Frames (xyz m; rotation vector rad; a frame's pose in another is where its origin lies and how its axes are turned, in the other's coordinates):
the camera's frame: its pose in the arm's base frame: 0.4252 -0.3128 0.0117 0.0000 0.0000 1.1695
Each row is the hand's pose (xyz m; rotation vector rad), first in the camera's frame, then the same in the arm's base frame.
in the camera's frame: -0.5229 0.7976 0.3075 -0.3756 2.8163 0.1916
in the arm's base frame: -0.5133 -0.4826 0.3192 -1.9345 2.2175 0.4065
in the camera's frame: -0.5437 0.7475 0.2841 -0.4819 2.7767 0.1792
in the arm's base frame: -0.4753 -0.5213 0.2958 -2.0027 2.1216 0.4132
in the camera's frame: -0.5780 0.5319 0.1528 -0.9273 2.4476 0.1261
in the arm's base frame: -0.2902 -0.6371 0.1645 -2.2024 1.5853 0.5089
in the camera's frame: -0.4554 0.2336 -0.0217 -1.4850 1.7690 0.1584
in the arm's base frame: 0.0323 -0.6408 -0.0100 -2.3253 0.6881 0.7270
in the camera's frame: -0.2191 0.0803 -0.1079 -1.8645 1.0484 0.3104
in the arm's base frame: 0.2657 -0.4831 -0.0962 -2.2861 -0.1661 0.9594
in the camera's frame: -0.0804 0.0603 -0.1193 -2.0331 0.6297 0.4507
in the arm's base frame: 0.3383 -0.3633 -0.1076 -2.2230 -0.6498 1.0943
